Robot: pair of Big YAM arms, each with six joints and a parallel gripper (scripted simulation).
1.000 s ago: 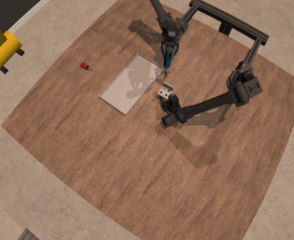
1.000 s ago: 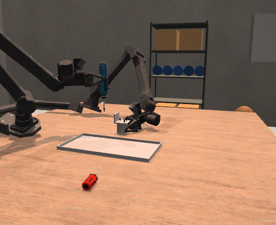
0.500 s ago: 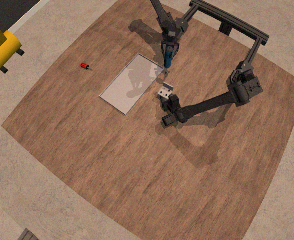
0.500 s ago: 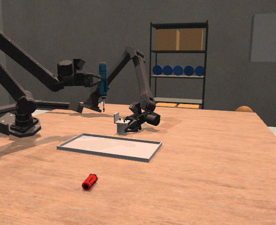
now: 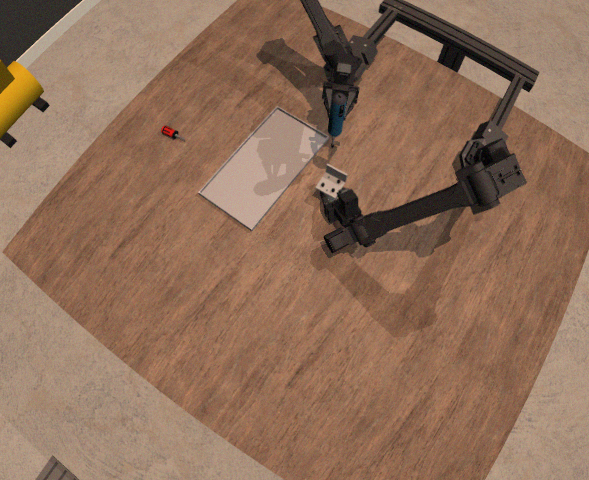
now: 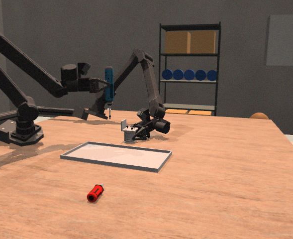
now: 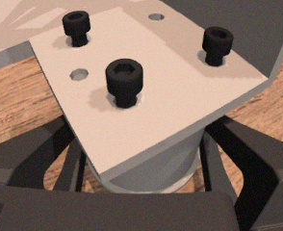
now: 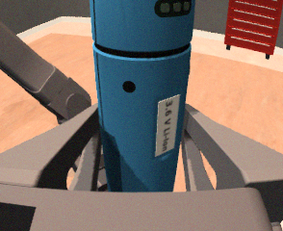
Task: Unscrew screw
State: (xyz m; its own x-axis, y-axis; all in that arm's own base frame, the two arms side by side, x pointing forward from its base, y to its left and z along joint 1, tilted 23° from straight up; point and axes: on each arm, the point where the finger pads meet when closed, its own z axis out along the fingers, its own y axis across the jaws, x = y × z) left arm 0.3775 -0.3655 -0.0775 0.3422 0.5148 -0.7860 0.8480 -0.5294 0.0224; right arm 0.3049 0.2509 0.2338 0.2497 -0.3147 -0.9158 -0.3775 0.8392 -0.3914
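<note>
The joint module is 10 mm above my left hand. The rest, counted from my left hand: shallow grey tray (60 mm ahead, 220 mm to the right, 20 mm below); then pale l-shaped bracket (50 mm above); then red manual screwdriver (180 mm ahead, 550 mm to the right, 10 mm below).
</note>
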